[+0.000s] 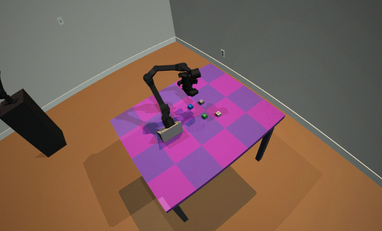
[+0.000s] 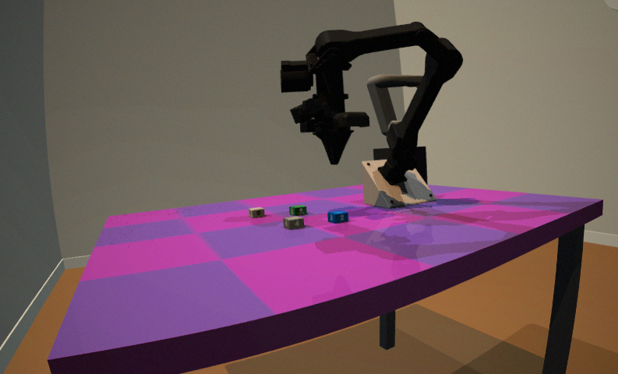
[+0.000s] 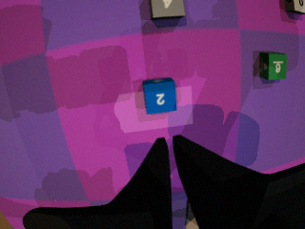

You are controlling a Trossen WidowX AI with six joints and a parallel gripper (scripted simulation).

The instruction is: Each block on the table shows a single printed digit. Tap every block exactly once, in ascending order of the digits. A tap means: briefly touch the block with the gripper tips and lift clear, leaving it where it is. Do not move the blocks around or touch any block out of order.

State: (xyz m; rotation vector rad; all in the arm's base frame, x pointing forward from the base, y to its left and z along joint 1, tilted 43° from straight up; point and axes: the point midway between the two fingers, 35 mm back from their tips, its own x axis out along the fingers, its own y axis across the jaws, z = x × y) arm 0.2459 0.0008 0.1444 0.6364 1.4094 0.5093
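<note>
Now: gripper tip 10 mm past the blue block marked 2, 10 mm to the left of it and 110 mm above it. Also, from my gripper tip: beige block marked 0: 100 mm ahead, 210 mm to the right, 110 mm below; then grey-tan block: 90 mm ahead, 30 mm to the right, 110 mm below; then green block: 10 mm ahead, 160 mm to the right, 110 mm below.
</note>
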